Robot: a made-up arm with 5 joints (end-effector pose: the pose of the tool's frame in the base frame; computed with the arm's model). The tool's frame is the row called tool. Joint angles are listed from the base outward.
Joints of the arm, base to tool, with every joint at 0 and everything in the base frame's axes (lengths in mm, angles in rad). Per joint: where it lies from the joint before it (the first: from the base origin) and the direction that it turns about. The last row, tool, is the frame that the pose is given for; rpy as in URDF.
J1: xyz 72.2 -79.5 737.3 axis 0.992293 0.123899 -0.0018
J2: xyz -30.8 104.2 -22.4 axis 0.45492 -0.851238 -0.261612
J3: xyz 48.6 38 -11 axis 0 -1 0
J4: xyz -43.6 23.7 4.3 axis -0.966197 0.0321 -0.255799
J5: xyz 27 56.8 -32.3 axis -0.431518 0.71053 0.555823
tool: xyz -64.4 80 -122.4 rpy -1.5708 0 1.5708
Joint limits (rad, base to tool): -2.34..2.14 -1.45..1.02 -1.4..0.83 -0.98..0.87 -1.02..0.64
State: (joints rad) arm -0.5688 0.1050 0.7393 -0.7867 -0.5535
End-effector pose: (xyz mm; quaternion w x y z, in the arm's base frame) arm 60.0 235.1 499.7 0.2159 -0.3894 -0.8828 0.1496
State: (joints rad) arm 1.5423 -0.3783 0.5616 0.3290 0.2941
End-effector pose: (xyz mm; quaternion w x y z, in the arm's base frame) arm -4.3 172.8 927.8 0.6611 -0.1643 -0.6831 0.2634
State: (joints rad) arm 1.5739 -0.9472 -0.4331 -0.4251 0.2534
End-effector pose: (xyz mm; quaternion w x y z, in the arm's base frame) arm -99.4 -71.0 1033.2 0.4810 0.4989 -0.5330 0.4855
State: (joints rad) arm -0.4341 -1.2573 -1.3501 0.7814 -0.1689
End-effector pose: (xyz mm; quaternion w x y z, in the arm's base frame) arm -81.5 102.8 760.5 0.1854 0.0858 0.5812 0.7877
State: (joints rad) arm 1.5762 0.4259 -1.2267 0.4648 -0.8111
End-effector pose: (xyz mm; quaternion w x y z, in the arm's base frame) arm 17.6 45.6 1041.3 0.8489 0.0955 -0.4981 0.1488
